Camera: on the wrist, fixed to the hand. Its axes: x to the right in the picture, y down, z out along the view.
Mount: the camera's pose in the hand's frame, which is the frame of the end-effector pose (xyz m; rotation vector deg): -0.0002 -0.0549 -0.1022 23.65 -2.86 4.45
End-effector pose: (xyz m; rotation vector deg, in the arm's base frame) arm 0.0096 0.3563 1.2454 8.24 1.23 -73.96
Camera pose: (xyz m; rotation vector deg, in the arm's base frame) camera -0.0365 0.3539 1.1390 26.43 -16.74 -69.20
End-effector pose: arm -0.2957 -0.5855 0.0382 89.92 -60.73 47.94
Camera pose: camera -0.2452 -0.4812 0.0426 109.33 -59.18 64.61
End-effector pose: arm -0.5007 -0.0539 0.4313 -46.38 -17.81 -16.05
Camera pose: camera -0.5039 -0.1659 0.4012 -24.09 -21.10 -6.65
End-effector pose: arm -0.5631 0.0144 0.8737 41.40 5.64 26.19
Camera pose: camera -0.5677 0.0412 0.7609 65.64 6.86 28.56
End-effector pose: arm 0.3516 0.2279 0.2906 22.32 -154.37 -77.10
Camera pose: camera 0.3828 0.1176 0.3084 16.15 -171.18 -44.84
